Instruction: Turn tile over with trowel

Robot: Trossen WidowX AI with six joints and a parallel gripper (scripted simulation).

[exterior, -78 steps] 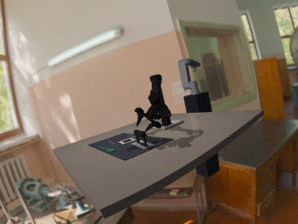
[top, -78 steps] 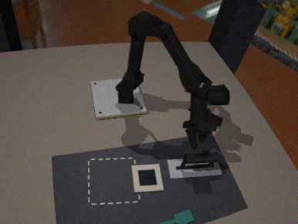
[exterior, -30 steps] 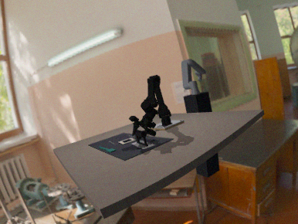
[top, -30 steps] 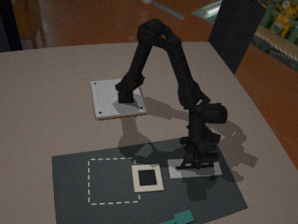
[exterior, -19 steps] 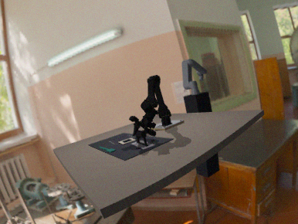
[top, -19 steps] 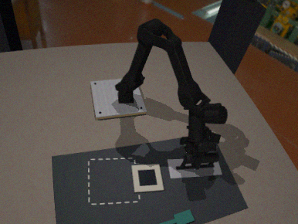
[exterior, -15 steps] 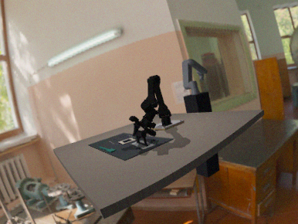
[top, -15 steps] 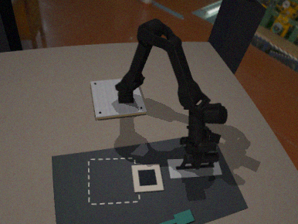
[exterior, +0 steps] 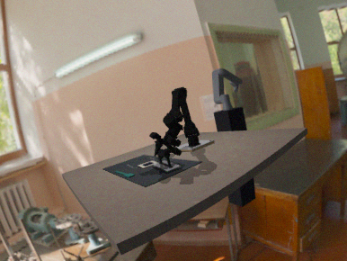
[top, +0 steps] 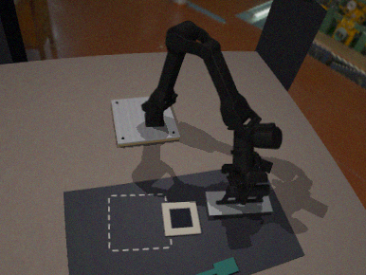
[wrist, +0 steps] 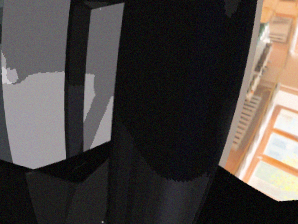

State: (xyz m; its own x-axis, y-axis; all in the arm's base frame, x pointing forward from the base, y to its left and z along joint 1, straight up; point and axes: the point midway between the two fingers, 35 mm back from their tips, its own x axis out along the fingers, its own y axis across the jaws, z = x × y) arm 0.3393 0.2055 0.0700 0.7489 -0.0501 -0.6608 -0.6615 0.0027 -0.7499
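My gripper tip is now 160 mm to the left of the tile and 60 mm above it. From my gripper tip the other things lie so: dark mat 150 mm to the right, 80 mm below, 30 mm ahead; then teal strip 170 mm ahead, 120 mm to the right, 60 mm below; then trowel 30 mm behind, 10 mm below.
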